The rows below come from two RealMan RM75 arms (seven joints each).
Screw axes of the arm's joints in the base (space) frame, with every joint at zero. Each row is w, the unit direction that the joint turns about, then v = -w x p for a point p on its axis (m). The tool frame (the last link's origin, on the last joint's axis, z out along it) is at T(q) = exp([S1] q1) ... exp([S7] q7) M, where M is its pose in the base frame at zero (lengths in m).
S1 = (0, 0, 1, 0.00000, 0.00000, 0.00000)
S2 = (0, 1, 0, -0.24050, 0.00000, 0.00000)
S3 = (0, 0, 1, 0.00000, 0.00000, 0.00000)
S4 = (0, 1, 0, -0.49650, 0.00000, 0.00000)
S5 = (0, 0, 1, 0.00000, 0.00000, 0.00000)
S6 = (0, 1, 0, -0.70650, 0.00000, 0.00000)
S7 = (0, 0, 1, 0.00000, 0.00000, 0.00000)
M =
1 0 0 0.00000
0 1 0 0.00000
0 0 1 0.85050
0 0 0 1
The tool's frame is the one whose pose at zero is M.
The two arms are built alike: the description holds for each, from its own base.
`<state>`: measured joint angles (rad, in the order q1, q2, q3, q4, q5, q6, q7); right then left.
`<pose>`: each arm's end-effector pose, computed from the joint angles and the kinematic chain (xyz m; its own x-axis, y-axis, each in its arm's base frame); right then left.
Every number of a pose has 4 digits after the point.
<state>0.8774 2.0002 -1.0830 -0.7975 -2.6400 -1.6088 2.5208 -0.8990 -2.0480 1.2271 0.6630 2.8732 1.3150 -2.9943</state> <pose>0.2108 0.3848 0.0061 0.5082 -0.8212 0.2596 -0.7534 -0.5699 -0.3280 -0.2456 0.3981 -0.0214 0.2372 0.9675 -0.0876 0.7108 -0.2343 -0.6632</pose>
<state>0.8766 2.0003 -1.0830 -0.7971 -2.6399 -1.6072 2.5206 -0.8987 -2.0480 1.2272 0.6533 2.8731 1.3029 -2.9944</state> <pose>0.2111 0.3848 0.0060 0.5080 -0.8216 0.2587 -0.7536 -0.5694 -0.3285 -0.2474 0.3982 -0.0224 0.2368 0.9679 -0.0840 0.7108 -0.2316 -0.6642</pose>
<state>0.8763 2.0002 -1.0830 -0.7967 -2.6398 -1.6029 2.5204 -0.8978 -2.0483 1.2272 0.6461 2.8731 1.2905 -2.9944</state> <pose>0.2113 0.3853 0.0060 0.5091 -0.8218 0.2557 -0.7528 -0.5692 -0.3306 -0.2490 0.3985 -0.0233 0.2382 0.9680 -0.0790 0.7107 -0.2292 -0.6651</pose>
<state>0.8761 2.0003 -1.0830 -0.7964 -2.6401 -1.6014 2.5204 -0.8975 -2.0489 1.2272 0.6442 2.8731 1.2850 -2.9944</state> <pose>0.2115 0.3855 0.0059 0.5092 -0.8220 0.2549 -0.7526 -0.5690 -0.3314 -0.2493 0.3987 -0.0238 0.2400 0.9678 -0.0764 0.7107 -0.2287 -0.6653</pose>
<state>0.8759 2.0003 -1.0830 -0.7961 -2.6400 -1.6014 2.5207 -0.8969 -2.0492 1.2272 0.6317 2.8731 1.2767 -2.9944</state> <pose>0.2116 0.3854 0.0059 0.5086 -0.8224 0.2549 -0.7530 -0.5684 -0.3313 -0.2519 0.3976 -0.0252 0.2346 0.9690 -0.0773 0.7115 -0.2254 -0.6656</pose>
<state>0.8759 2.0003 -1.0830 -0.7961 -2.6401 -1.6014 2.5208 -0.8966 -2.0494 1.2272 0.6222 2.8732 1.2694 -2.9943</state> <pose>0.2116 0.3854 0.0059 0.5085 -0.8224 0.2549 -0.7531 -0.5684 -0.3314 -0.2537 0.3969 -0.0262 0.2314 0.9698 -0.0774 0.7118 -0.2230 -0.6661</pose>
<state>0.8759 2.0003 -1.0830 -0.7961 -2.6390 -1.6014 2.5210 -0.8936 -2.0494 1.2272 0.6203 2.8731 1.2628 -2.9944</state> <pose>0.2114 0.3854 0.0058 0.5087 -0.8226 0.2543 -0.7535 -0.5682 -0.3307 -0.2552 0.3967 -0.0264 0.2312 0.9701 -0.0735 0.7121 -0.2202 -0.6667</pose>
